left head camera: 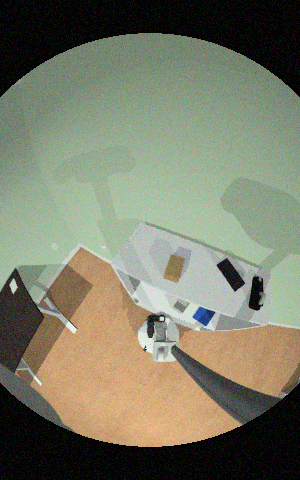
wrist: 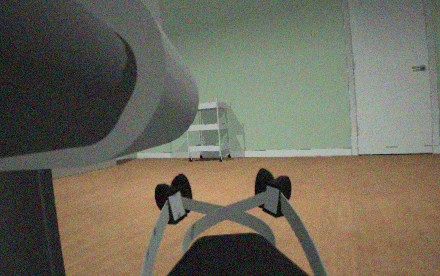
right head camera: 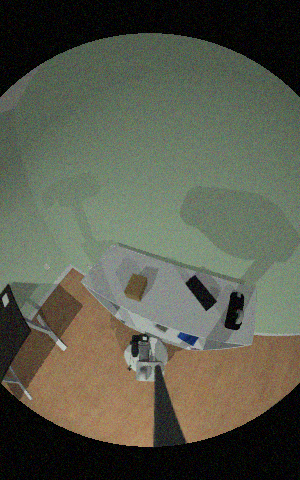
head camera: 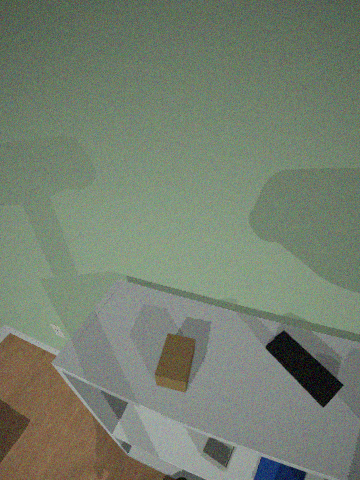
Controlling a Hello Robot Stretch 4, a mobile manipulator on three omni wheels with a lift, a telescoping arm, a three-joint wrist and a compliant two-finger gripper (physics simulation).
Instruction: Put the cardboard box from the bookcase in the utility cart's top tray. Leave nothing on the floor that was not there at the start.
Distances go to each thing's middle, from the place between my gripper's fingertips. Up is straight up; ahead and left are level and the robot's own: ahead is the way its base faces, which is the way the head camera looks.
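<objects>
Brown cardboard box (head camera: 174, 366): my hand is well short of it, slightly to the left of it and a long way below it.
</objects>
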